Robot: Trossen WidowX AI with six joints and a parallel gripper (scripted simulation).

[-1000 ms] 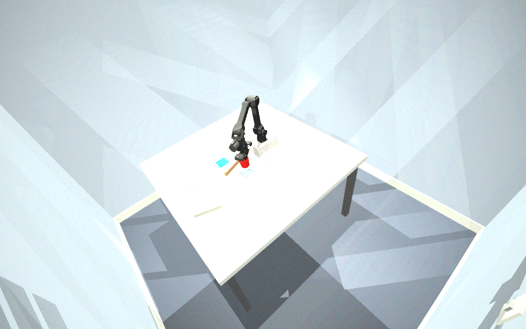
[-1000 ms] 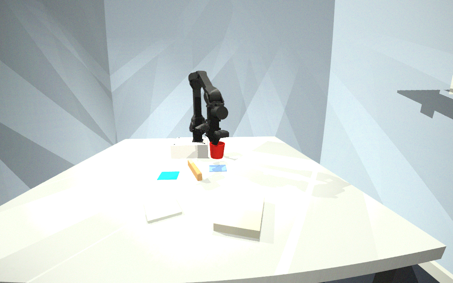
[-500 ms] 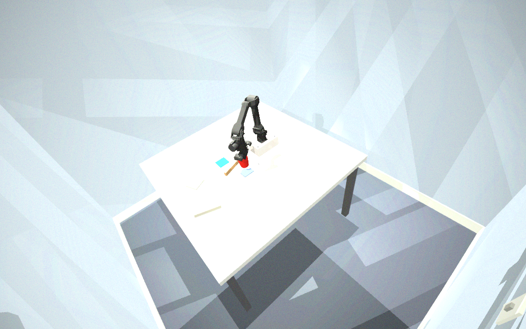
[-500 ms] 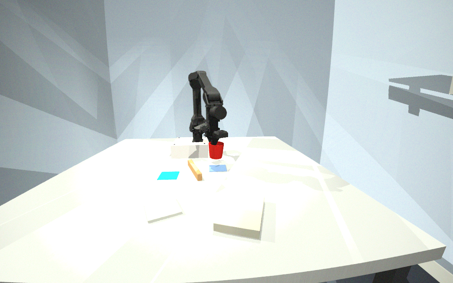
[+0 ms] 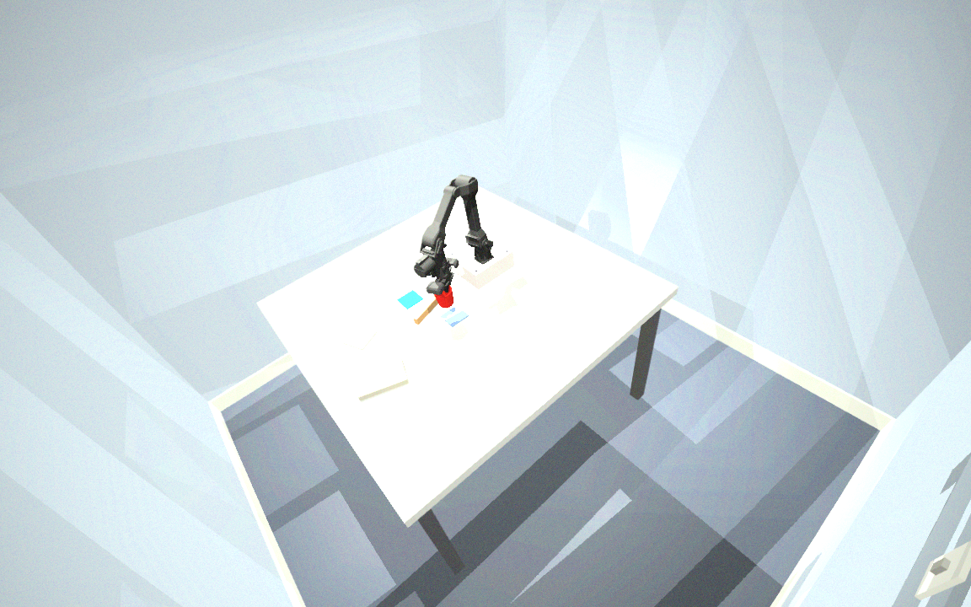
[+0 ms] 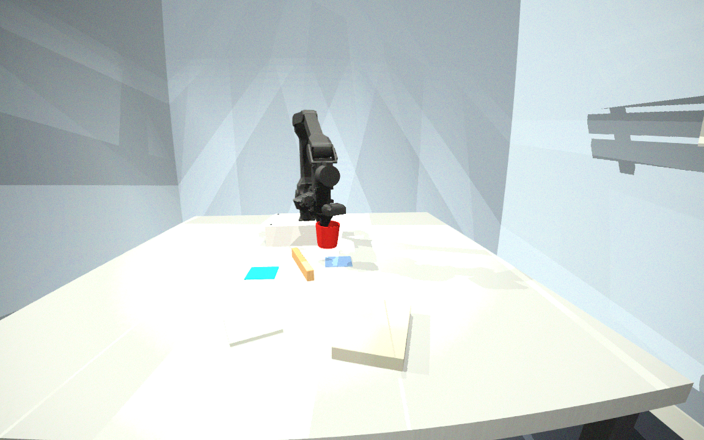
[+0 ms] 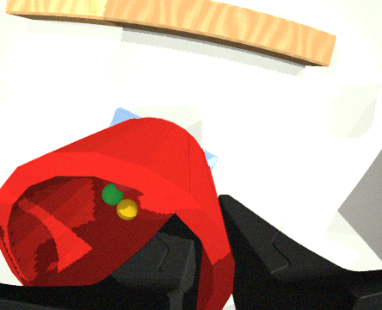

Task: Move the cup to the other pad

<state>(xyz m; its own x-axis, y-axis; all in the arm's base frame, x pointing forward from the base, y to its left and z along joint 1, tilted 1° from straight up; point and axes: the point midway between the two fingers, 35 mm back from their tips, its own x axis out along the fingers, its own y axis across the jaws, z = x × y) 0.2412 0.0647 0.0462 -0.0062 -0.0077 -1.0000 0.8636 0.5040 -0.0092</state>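
My gripper tip is 40 mm short of the green marble, 30 mm to the right of it and 20 mm above it. Round my gripper tip: red cup: 30 mm ahead, 10 mm to the left; yellow marble: 30 mm ahead, 40 mm to the left, 20 mm below; light blue pad: 20 mm ahead, 50 mm to the left, 100 mm below.
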